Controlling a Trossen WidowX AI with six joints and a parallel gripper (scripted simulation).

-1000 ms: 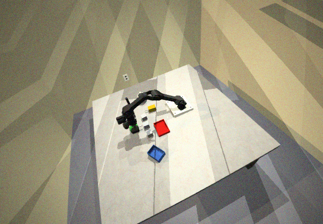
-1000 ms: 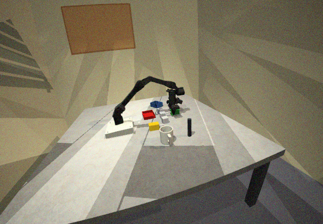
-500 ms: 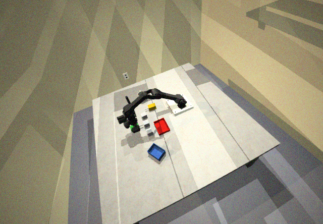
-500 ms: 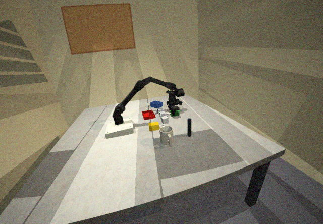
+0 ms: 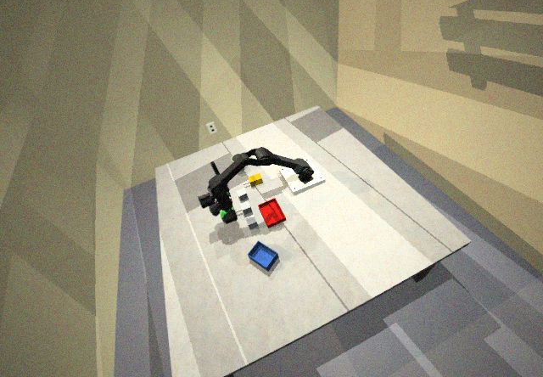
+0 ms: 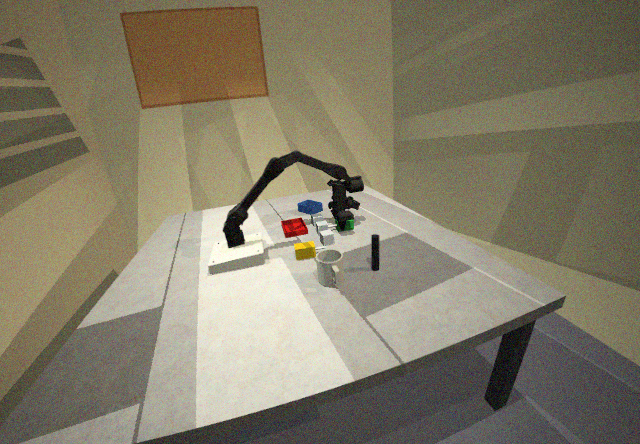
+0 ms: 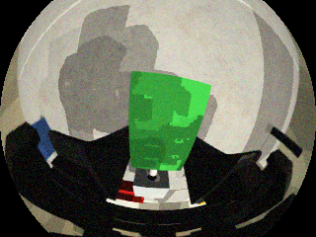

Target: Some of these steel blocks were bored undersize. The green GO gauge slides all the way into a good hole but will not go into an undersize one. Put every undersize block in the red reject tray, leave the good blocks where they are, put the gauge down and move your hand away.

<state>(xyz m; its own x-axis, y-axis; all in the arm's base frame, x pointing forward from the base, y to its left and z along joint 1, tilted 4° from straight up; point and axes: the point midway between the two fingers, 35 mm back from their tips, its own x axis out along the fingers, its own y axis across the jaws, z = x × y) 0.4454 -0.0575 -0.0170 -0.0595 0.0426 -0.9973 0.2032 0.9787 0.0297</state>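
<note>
My gripper tip is now 10 mm past the green GO gauge and 20 mm below it. Round my gripper tip: red reject tray: 180 mm behind, 120 mm to the left; yellow block: 190 mm behind, 130 mm to the right, 20 mm above; steel block: 80 mm behind, 20 mm to the left, 20 mm above.
</note>
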